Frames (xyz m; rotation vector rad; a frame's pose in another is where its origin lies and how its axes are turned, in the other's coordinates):
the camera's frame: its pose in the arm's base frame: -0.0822 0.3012 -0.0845 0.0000 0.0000 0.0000
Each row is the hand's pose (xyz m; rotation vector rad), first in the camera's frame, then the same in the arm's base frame.
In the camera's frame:
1: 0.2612 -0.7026 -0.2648 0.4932 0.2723 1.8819
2: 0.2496 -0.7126 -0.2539 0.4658 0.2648 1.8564
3: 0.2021 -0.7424 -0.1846 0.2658 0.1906 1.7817
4: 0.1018 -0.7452 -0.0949 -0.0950 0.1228 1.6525
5: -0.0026 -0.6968 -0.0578 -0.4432 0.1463 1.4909
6: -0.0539 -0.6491 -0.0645 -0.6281 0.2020 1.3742
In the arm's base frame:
1: 0.1790 -0.4014 -0.3493 0.4932 0.2723 1.8819
2: 0.1674 -0.4114 -0.3384 0.4658 0.2648 1.8564
3: 0.1199 -0.4412 -0.2691 0.2658 0.1906 1.7817
4: 0.0196 -0.4440 -0.1794 -0.0950 0.1228 1.6525
5: -0.0848 -0.3956 -0.1423 -0.4432 0.1463 1.4909
6: -0.1361 -0.3479 -0.1490 -0.6281 0.2020 1.3742

